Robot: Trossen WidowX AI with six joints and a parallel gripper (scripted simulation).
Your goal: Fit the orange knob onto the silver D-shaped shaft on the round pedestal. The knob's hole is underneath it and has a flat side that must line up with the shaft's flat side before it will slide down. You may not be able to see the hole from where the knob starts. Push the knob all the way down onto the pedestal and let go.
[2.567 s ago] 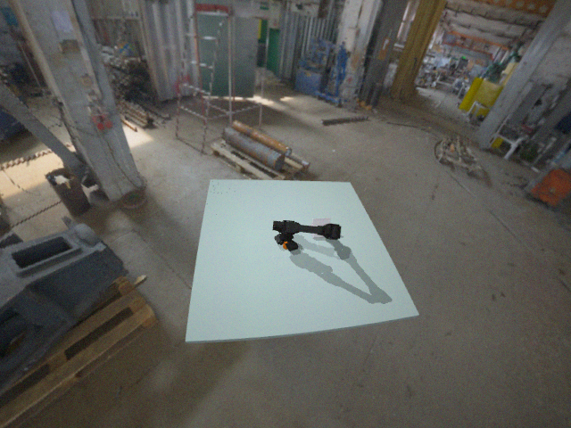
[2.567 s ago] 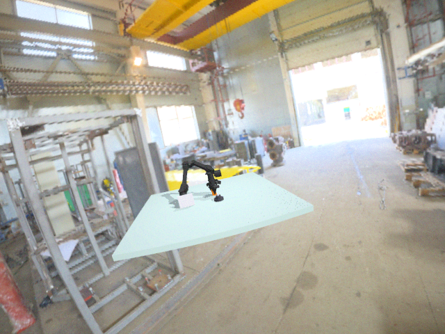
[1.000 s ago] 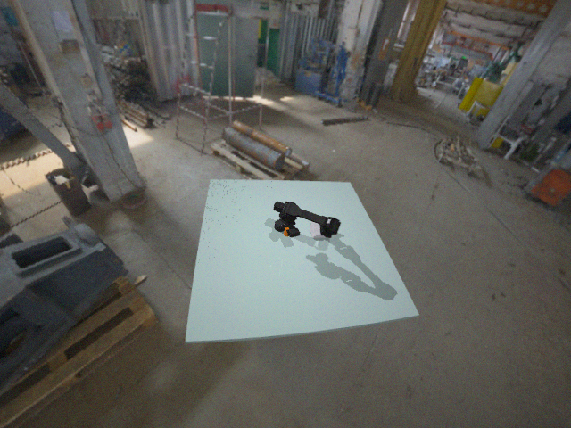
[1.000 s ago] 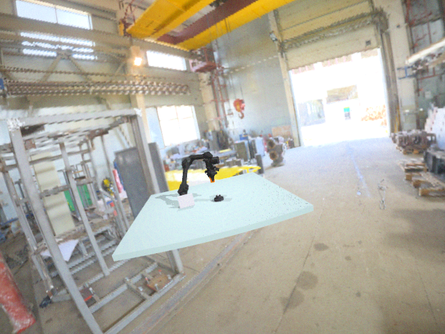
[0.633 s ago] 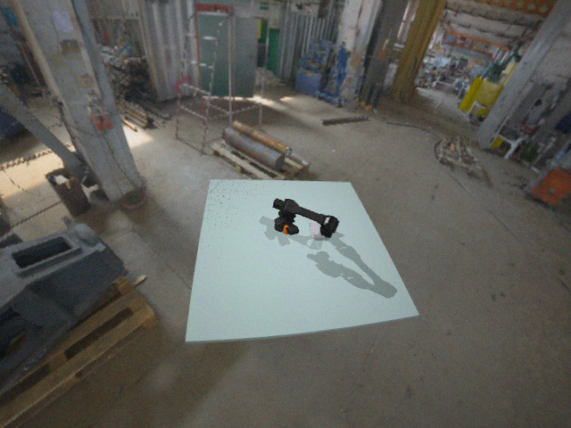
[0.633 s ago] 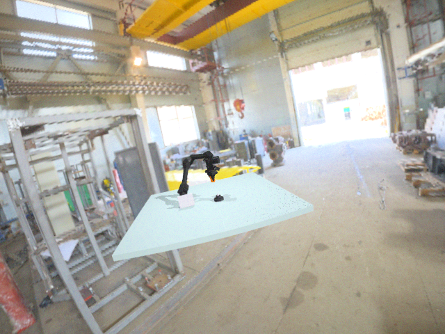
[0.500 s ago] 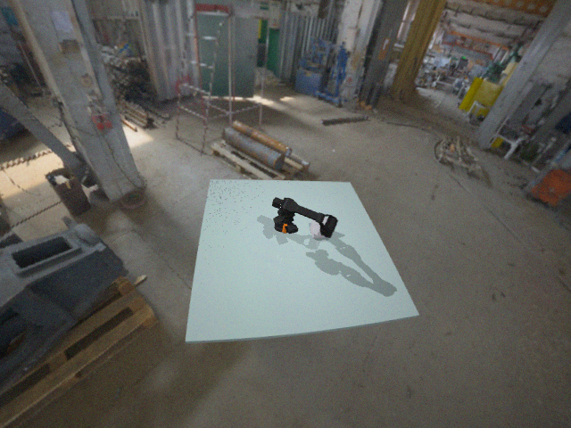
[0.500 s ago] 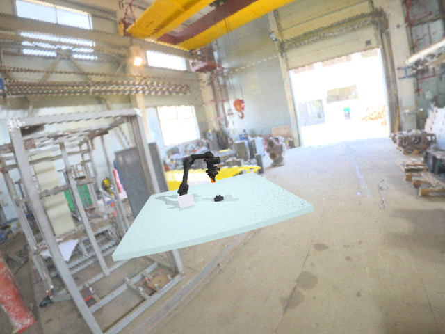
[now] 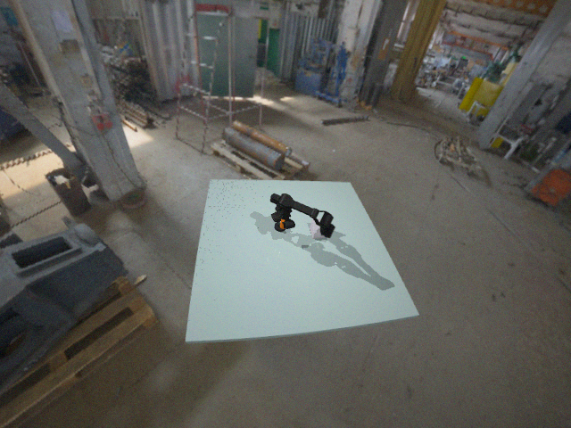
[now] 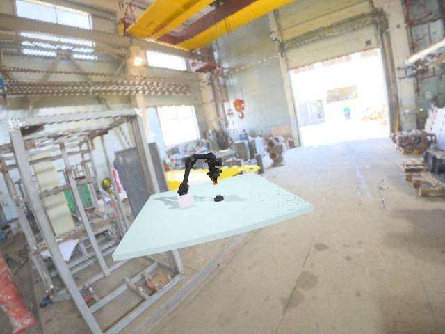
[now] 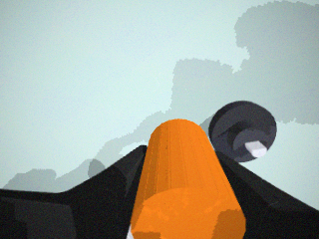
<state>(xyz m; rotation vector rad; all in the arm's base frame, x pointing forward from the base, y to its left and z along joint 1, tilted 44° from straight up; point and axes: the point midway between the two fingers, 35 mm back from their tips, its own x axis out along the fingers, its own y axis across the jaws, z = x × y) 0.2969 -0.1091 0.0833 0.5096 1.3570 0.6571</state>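
The dark round pedestal is 20 mm behind my gripper tip, 100 mm to the right of it and 100 mm below it. Also, from my gripper tip: orange knob (30 mm above).
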